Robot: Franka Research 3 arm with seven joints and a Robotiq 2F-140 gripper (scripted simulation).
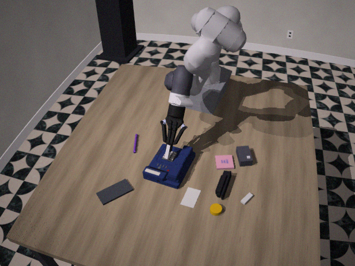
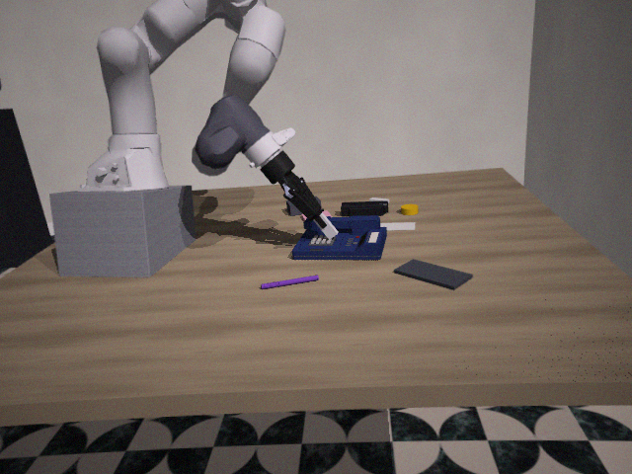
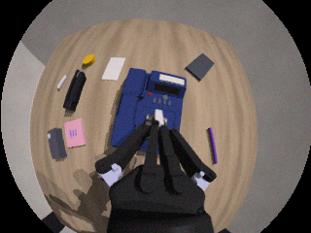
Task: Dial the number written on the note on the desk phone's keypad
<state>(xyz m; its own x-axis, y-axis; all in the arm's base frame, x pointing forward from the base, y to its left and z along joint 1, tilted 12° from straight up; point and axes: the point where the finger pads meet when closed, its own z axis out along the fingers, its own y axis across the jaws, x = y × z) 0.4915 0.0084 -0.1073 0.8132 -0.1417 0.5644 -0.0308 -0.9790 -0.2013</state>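
The handset is 3 cm ahead of my hand, 7 cm to the left of it and 2 cm below it. The rest, counted from my hand: purple pen 5 cm behind, 20 cm to the right, 6 cm below; then black stapler 7 cm ahead, 28 cm to the left, 5 cm below; then white card 17 cm ahead, 17 cm to the left, 7 cm below.
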